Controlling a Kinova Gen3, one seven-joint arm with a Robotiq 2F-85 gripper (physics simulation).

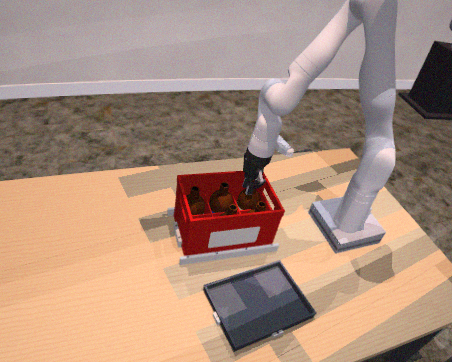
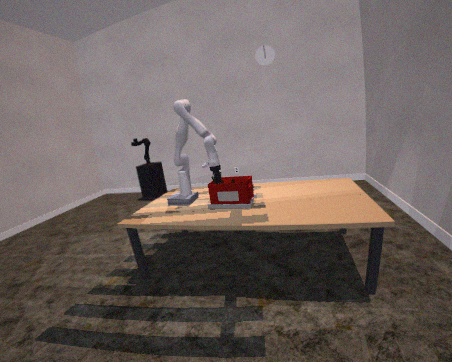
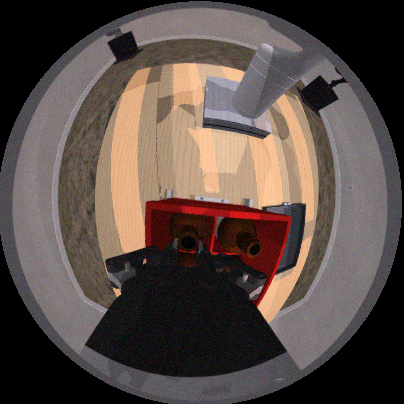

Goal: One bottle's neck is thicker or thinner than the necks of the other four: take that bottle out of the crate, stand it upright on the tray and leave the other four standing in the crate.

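Places are measured from the arm's base along level axes (x right, y back, z down), in metres.
Pixels of known places: gripper, fingertip midpoint: (image 1: 246,190) (image 3: 187,244); arm's base at its link origin: (image 1: 346,222) (image 2: 186,194) (image 3: 246,105).
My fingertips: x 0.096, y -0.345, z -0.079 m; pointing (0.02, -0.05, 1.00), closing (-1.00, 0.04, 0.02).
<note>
Ahead of a thing's pixels: the offset from my fingertips to its middle. "pt": to the spot under its first point.
A red crate {dx -0.049, dy -0.073, dz +0.047 m} (image 1: 196,233) (image 2: 240,184) (image 3: 210,209) stands on the wooden table and holds several brown bottles. My gripper (image 1: 252,187) (image 2: 217,178) (image 3: 187,244) reaches into the back right cell and is shut on the neck of the bottle {dx +0.000, dy +0.017, dz +0.049 m} (image 1: 247,202) (image 3: 187,241) there. That bottle's body sits inside the crate. Other bottles stand at the back left (image 1: 196,204), the back middle (image 1: 221,199), the front middle (image 1: 232,208) and the front right (image 1: 260,205) (image 3: 242,235). The dark grey tray {pt dx -0.323, dy -0.025, dz +0.129 m} (image 1: 260,305) (image 3: 292,233) lies empty in front of the crate.
The arm's grey base (image 1: 347,231) (image 2: 182,198) (image 3: 225,109) stands to the right of the crate. Grey brackets {pt dx -0.153, dy -0.079, dz +0.108 m} (image 1: 228,253) hold the crate's foot. A black arm on a dark pedestal (image 2: 150,179) stands on the floor behind the table.
</note>
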